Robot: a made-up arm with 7 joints.
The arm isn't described. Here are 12 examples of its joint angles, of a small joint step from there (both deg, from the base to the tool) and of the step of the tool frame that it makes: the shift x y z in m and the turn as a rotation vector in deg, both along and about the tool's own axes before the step.
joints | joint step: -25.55 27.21 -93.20 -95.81 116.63 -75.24 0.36 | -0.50 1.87 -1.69 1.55 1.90 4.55 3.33
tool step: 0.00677 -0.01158 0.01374 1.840 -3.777 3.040
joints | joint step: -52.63 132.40 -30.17 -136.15 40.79 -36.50 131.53 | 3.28 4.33 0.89 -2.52 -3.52 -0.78 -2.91
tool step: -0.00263 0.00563 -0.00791 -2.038 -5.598 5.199
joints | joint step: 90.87 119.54 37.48 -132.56 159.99 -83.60 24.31 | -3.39 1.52 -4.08 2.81 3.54 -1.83 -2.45
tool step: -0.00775 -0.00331 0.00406 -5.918 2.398 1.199
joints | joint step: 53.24 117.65 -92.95 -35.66 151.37 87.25 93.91 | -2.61 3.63 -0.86 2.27 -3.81 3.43 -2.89
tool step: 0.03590 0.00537 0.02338 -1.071 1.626 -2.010
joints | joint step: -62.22 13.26 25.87 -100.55 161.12 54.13 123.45 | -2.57 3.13 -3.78 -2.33 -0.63 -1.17 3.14
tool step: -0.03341 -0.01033 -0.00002 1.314 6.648 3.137
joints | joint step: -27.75 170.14 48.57 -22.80 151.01 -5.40 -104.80 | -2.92 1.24 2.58 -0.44 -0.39 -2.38 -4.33
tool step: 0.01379 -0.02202 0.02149 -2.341 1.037 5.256
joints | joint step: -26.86 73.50 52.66 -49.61 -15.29 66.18 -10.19 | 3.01 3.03 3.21 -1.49 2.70 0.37 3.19
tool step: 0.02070 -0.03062 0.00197 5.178 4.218 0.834
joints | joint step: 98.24 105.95 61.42 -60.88 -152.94 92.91 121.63 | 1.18 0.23 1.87 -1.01 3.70 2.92 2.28
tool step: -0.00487 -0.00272 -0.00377 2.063 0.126 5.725
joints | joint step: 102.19 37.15 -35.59 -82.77 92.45 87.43 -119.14 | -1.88 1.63 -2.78 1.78 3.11 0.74 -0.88
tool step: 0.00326 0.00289 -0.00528 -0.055 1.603 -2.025
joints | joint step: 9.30 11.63 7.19 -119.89 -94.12 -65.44 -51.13 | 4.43 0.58 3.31 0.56 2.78 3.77 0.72
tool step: 0.02610 0.00662 0.01409 5.561 -0.146 -6.352
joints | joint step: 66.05 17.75 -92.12 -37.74 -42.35 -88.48 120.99 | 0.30 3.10 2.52 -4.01 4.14 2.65 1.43
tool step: 0.00791 0.00651 -0.00742 -2.649 6.335 -1.207
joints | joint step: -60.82 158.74 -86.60 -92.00 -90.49 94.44 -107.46 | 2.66 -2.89 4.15 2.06 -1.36 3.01 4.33
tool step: -0.01723 -0.02469 -0.01561 5.795 0.733 -5.875
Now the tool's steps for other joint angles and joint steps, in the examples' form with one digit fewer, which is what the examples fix.
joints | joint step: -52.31 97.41 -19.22 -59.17 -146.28 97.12 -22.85 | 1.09 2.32 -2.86 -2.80 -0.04 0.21 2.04
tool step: -0.0006 -0.0015 -0.0069 5.60 0.84 3.08
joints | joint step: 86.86 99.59 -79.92 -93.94 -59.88 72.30 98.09 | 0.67 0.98 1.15 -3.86 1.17 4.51 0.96
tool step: 0.0039 0.0005 0.0099 3.39 1.88 3.45
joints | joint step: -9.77 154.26 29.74 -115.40 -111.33 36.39 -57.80 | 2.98 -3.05 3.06 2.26 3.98 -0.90 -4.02
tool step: 0.0101 -0.0051 0.0073 -2.02 4.60 -3.86
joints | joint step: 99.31 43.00 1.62 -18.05 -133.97 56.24 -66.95 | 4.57 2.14 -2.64 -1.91 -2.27 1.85 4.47
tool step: 0.0075 0.0174 0.0336 0.86 -4.79 1.71
